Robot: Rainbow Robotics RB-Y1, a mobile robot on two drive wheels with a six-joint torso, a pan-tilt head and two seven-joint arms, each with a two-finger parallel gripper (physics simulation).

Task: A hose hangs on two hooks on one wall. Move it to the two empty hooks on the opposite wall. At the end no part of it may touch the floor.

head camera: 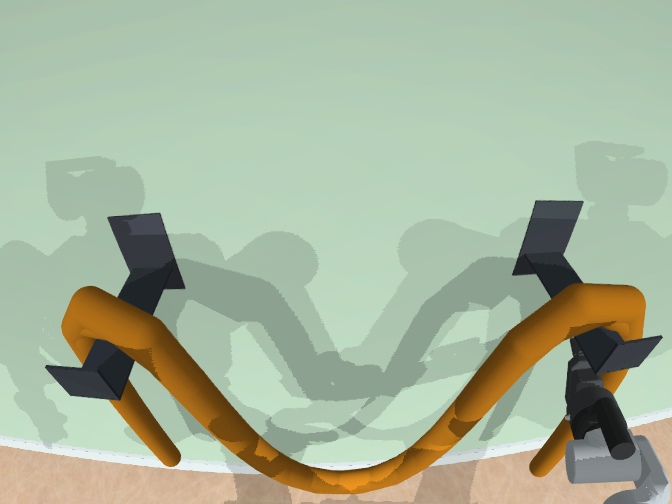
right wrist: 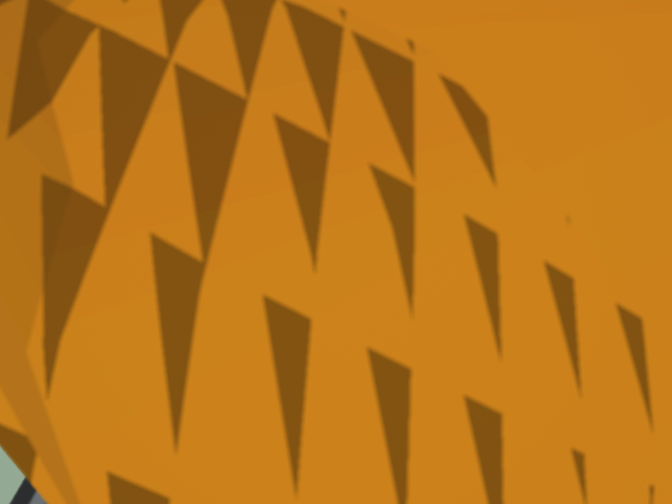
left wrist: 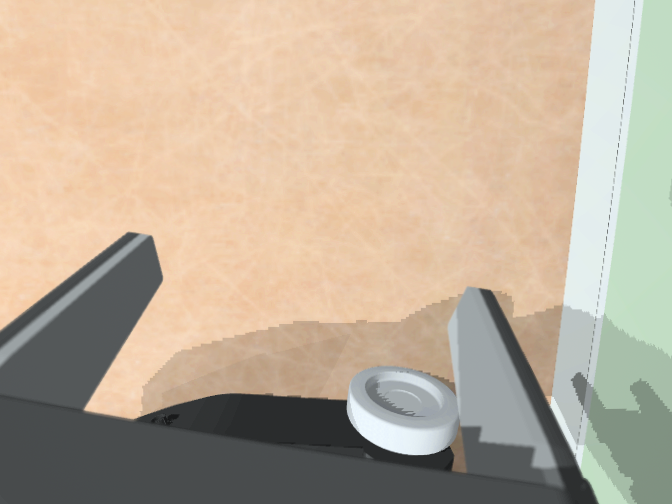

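An orange hose [head camera: 336, 477] hangs on two dark hooks on the green wall, the left hook [head camera: 116, 325] and the right hook [head camera: 564, 271]. It sags low in the middle, down to the skirting line, and both ends dangle. My right gripper [head camera: 585, 360] reaches up under the right hook, close against the hose's right bend. The hose [right wrist: 336, 249] fills the right wrist view and hides the fingers, which stand open. My left gripper [left wrist: 309, 271] is open and empty over the floor, away from the hose.
The tan floor [left wrist: 298, 135] meets the green wall [left wrist: 640, 244] at a white skirting [left wrist: 591, 217]. A white round cap on a dark part of my base [left wrist: 404, 409] lies below the left gripper. Arm shadows fall on the wall.
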